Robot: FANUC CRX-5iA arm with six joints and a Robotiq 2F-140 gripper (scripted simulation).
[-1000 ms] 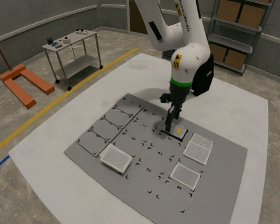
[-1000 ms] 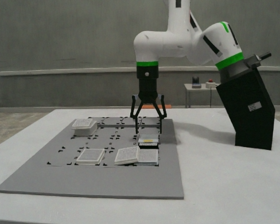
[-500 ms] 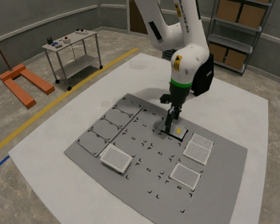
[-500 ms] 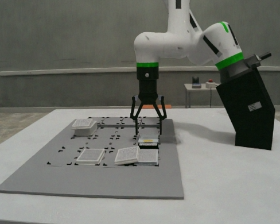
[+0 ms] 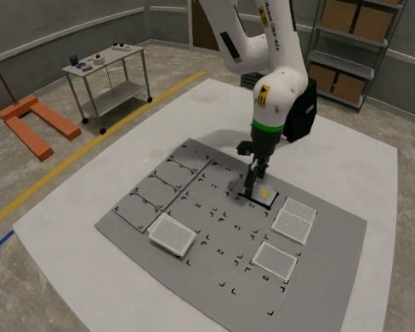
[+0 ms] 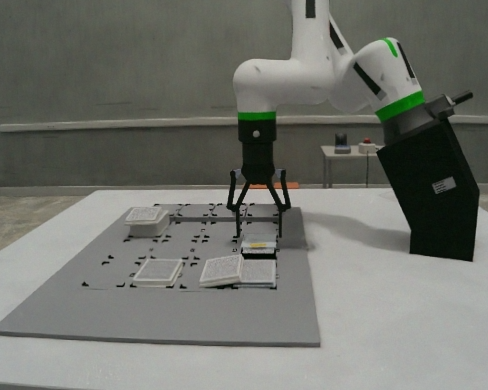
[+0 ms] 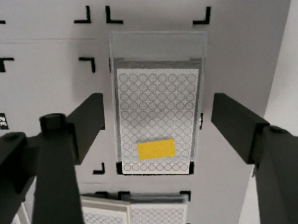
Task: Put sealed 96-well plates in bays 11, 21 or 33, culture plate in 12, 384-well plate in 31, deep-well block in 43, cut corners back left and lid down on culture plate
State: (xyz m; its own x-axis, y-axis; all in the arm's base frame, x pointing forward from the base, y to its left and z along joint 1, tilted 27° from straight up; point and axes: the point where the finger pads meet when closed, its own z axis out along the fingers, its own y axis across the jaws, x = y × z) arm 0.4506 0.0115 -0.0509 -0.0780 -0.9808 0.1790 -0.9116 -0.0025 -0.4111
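Right now the lid is 4 cm below my hand. Round my hand: plate (2 cm ahead, 19 cm to the left, 4 cm below); then tall white block (31 cm ahead, 16 cm to the right, 3 cm below); then bay label (18 cm ahead, 18 cm to the left, 5 cm below).
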